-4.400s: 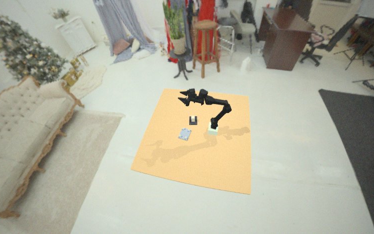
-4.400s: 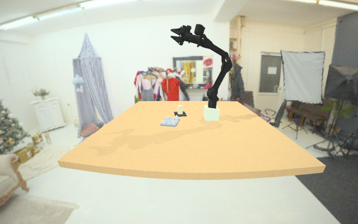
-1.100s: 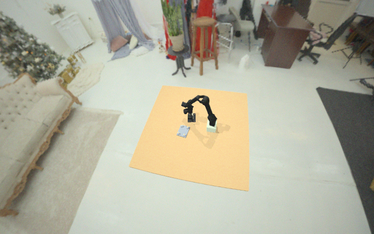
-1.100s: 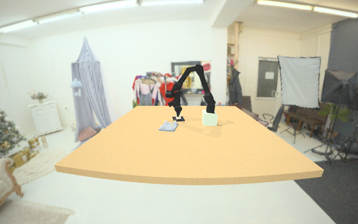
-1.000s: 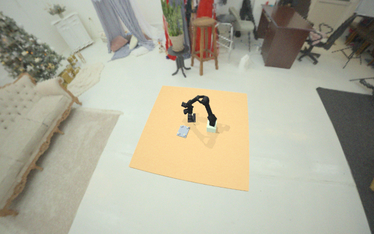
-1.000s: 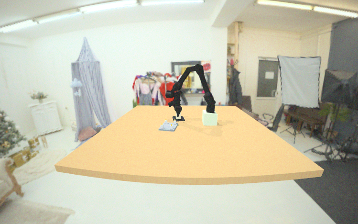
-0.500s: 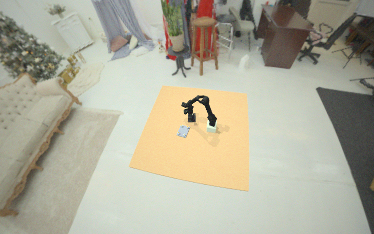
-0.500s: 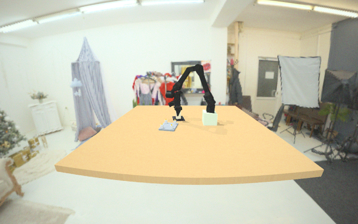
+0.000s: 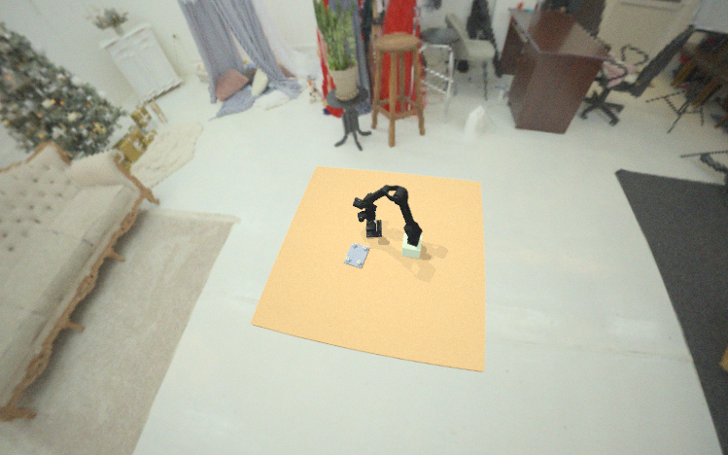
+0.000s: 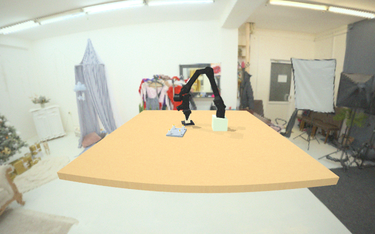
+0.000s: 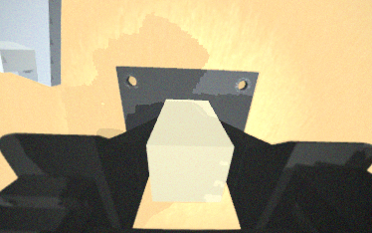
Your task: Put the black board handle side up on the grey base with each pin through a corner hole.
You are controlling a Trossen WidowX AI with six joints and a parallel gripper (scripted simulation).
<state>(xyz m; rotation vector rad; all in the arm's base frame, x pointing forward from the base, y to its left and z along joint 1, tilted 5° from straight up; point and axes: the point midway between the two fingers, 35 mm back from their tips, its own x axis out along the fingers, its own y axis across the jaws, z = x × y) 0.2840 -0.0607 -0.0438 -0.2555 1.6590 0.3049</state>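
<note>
Right now the grey base is 21 cm to the left of my gripper tip, 4 cm below it and 3 cm ahead of it. The rest, counted from my gripper tip: black board 1 cm below, 1 cm behind.
</note>
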